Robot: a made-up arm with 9 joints. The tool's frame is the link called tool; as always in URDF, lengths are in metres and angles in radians. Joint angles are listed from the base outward. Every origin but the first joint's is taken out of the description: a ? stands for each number. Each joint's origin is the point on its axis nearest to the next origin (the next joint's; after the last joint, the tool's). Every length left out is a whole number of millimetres.
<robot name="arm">
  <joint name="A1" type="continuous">
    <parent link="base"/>
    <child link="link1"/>
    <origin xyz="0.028 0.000 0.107" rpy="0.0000 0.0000 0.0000"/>
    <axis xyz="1 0 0"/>
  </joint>
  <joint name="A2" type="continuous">
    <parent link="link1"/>
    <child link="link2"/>
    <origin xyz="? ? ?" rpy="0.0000 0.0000 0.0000"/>
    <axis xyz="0 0 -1"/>
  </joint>
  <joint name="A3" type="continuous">
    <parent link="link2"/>
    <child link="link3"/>
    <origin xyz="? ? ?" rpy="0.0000 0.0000 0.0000"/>
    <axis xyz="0 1 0"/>
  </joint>
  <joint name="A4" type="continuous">
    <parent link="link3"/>
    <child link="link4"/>
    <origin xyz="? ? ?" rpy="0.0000 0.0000 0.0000"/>
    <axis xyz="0 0 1"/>
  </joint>
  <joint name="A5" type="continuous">
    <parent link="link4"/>
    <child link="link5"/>
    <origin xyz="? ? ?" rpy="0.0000 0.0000 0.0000"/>
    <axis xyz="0 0 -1"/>
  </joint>
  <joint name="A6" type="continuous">
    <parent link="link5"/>
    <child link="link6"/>
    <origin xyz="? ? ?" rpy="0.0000 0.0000 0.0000"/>
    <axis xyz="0 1 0"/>
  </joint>
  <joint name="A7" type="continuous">
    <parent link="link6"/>
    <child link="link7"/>
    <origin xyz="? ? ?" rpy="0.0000 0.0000 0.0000"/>
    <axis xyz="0 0 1"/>
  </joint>
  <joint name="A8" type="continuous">
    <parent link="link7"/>
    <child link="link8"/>
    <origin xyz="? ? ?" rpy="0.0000 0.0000 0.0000"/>
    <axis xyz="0 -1 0"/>
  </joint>
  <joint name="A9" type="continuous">
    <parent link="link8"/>
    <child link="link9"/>
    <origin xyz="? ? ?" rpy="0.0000 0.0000 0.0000"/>
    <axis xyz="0 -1 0"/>
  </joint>
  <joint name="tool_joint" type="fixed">
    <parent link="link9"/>
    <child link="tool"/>
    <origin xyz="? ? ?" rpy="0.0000 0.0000 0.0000"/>
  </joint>
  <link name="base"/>
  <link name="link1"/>
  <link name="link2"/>
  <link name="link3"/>
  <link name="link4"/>
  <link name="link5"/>
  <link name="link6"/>
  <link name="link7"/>
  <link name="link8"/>
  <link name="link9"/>
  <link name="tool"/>
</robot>
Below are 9 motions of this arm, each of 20 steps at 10 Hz.
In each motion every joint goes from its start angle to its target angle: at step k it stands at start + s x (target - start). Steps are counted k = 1, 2, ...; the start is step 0. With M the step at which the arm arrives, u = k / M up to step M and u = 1 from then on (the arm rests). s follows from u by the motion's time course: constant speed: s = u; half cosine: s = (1 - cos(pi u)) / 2; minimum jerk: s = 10 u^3 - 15 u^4 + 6 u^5.
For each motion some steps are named. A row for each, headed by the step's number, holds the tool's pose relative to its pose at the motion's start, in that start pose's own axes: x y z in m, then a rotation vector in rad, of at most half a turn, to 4 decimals.
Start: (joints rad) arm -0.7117 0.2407 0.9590 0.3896 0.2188 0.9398 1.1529 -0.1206 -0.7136
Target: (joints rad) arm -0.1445 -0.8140 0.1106 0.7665 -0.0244 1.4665 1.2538 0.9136 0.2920
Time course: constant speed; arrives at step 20
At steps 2, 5, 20:
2: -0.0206 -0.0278 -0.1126 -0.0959 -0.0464 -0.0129
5: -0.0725 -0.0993 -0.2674 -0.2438 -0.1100 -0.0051
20: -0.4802 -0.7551 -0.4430 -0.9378 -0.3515 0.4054

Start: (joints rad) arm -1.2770 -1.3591 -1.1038 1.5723 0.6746 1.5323 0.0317 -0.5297 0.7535
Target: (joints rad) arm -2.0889 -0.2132 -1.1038 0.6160 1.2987 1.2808 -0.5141 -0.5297 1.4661
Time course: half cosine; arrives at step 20
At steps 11, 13, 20:
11: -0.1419 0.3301 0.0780 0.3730 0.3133 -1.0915
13: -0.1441 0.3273 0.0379 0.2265 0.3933 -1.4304
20: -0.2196 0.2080 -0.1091 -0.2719 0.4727 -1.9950

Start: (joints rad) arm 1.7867 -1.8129 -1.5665 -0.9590 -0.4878 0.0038 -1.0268 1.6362 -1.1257
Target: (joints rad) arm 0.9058 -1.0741 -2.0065 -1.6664 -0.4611 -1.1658 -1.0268 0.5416 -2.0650
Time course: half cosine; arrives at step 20
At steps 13, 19, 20:
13: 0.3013 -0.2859 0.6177 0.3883 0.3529 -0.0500
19: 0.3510 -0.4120 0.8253 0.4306 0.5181 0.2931
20: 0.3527 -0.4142 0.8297 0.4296 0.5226 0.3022

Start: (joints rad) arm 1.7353 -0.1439 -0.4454 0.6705 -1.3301 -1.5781 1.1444 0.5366 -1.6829
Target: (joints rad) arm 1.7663 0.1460 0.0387 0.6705 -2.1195 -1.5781 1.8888 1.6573 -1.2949
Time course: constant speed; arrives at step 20
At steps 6, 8, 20:
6: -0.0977 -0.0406 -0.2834 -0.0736 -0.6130 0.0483
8: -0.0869 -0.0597 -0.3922 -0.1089 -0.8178 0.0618
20: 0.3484 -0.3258 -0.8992 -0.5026 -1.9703 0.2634

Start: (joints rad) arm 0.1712 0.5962 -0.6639 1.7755 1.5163 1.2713 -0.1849 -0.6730 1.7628
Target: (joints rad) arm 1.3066 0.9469 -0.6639 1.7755 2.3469 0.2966 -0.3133 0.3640 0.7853
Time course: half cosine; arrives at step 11
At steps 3, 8, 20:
3: 0.1398 0.2375 0.0879 0.1181 -0.0190 -0.2942
8: 0.6089 0.2980 0.4437 -0.0777 0.2569 -1.3164
20: 0.6187 0.2038 0.5211 -0.2876 0.4104 -1.4636

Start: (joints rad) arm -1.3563 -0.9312 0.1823 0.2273 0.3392 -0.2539 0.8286 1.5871 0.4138
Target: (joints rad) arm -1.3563 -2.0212 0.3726 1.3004 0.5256 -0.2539 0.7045 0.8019 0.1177
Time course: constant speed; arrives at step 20
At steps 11, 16, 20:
11: 0.2300 -0.3494 0.3239 0.9788 0.5258 -0.3222
16: 0.2781 -0.6108 0.3297 1.4898 0.7049 -0.2872
20: 0.2824 -0.8113 0.2555 1.9109 0.7889 -0.1702

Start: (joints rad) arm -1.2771 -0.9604 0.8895 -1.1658 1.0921 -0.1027 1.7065 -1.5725 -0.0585
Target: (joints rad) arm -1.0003 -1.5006 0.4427 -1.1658 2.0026 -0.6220 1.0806 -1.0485 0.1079
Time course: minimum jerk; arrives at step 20
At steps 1, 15, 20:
1: 0.0002 -0.0004 0.0007 0.0014 -0.0015 -0.0004
15: -0.0012 -0.3003 0.3861 1.0606 -0.9219 -0.2200
20: -0.0052 -0.3250 0.4159 1.1790 -0.9684 -0.2480

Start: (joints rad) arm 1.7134 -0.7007 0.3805 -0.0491 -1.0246 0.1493 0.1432 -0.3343 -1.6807
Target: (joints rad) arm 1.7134 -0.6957 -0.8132 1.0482 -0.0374 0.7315 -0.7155 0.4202 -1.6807
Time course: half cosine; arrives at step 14
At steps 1, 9, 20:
1: 0.0029 -0.0088 0.0046 0.0156 -0.0088 -0.0065
9: -0.0063 -0.4934 0.0359 0.9031 -0.6607 -0.5647
20: -0.0587 -0.6035 -0.0369 1.2512 -0.9722 -0.8983

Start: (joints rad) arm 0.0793 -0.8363 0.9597 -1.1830 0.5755 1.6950 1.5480 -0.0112 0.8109
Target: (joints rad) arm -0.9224 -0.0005 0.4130 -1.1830 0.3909 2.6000 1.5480 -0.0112 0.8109
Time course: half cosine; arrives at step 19
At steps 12, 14, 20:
12: 0.1351 0.0329 -0.0289 0.6150 -0.6224 -0.2037
14: 0.1247 -0.0005 -0.0267 0.7397 -0.7118 -0.1328
20: 0.1024 -0.0550 -0.0291 0.8727 -0.7849 -0.0101

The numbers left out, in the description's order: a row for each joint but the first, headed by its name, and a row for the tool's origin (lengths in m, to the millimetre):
A2: 0.000 0.105 -0.060
A3: 0.066 -0.078 0.000
A4: -0.385 0.000 -0.113
A5: -0.062 0.039 0.000
A6: -0.004 -0.115 0.000
A7: 0.008 0.000 -0.158
A8: 0.116 0.348 0.000
A9: 0.336 0.000 0.000
tool: -0.364 0.000 0.090

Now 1 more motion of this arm.
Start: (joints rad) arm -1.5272 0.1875 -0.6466 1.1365 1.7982 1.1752 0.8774 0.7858 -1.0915
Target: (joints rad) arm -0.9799 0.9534 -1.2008 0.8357 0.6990 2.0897 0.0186 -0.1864 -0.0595
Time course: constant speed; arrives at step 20
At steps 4, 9, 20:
4: 0.1741 -0.0041 -0.0384 0.1381 0.0379 -0.1151
9: 0.3830 -0.0154 -0.1041 0.2934 0.1274 -0.3138
20: 0.6598 -0.0561 -0.3434 0.6101 0.5189 -0.9322

